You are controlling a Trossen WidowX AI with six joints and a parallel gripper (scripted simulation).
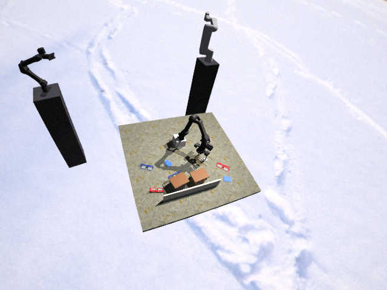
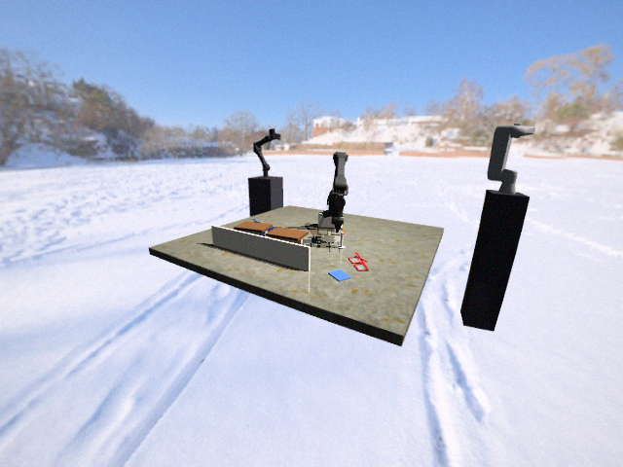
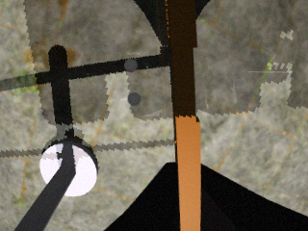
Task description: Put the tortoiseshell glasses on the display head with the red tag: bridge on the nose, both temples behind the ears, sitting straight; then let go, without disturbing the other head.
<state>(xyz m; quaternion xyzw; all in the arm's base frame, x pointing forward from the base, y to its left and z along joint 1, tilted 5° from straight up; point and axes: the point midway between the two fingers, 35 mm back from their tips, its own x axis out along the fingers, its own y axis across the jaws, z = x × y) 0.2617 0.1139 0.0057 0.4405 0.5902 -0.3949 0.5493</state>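
Now: gripper tip 6 cm short of the white post, 5 cm to the right of it and 4 cm above it. From my gripper tip the other things lie so: low white wall: 35 cm ahead, 30 cm to the right, 1 cm below.
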